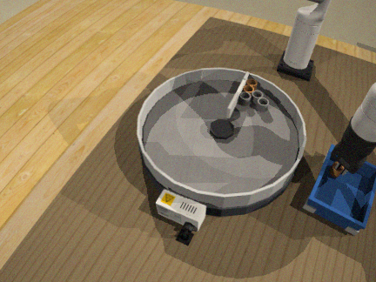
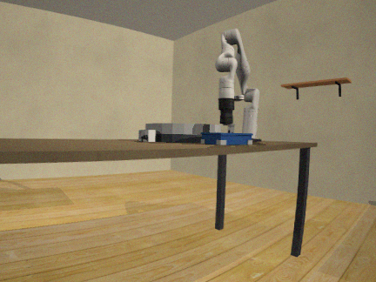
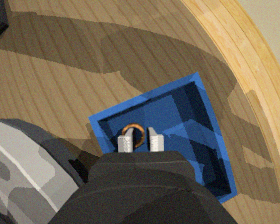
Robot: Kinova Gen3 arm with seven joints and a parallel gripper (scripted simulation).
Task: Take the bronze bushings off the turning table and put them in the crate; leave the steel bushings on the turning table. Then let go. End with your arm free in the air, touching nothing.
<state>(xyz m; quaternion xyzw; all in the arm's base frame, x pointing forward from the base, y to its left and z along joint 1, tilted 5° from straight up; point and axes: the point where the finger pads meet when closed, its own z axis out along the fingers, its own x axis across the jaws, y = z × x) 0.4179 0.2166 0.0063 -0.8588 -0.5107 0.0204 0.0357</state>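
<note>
Right now my hand is 5 cm short of the blue crate, 2 cm to the right of it and 2 cm above it. From my hand the other things lie so: turning table: 4 cm ahead, 33 cm to the right, 1 cm above.
</note>
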